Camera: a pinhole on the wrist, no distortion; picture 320 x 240 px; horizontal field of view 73.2 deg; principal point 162.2 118.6 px. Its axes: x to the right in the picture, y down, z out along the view. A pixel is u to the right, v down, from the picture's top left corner.
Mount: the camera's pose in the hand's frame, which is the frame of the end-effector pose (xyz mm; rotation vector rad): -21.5 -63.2 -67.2 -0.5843 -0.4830 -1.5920
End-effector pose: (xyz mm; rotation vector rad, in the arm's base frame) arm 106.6 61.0 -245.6 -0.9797 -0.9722 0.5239
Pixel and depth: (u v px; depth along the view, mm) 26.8 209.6 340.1
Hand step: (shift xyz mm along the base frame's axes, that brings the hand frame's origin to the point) 41.5 295.6 -176.0
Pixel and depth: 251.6 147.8 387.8
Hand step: -261.3 214.0 53.3
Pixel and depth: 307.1 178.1 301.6
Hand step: -218.5 167.0 131.4
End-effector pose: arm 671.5 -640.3 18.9 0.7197 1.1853 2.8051
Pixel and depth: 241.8 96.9 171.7
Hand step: 68.5 70.3 50.7
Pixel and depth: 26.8 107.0 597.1
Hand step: 147.7 -313.9 519.5
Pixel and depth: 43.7 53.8 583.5
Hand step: 284.8 -296.7 451.8
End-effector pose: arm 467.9 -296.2 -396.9 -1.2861 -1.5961 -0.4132
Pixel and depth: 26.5 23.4 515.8
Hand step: 386.2 207.9 -379.6
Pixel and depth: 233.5 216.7 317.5
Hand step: -73.7 273.8 3.9
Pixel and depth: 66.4 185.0 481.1
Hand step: 268.8 370.0 -40.6
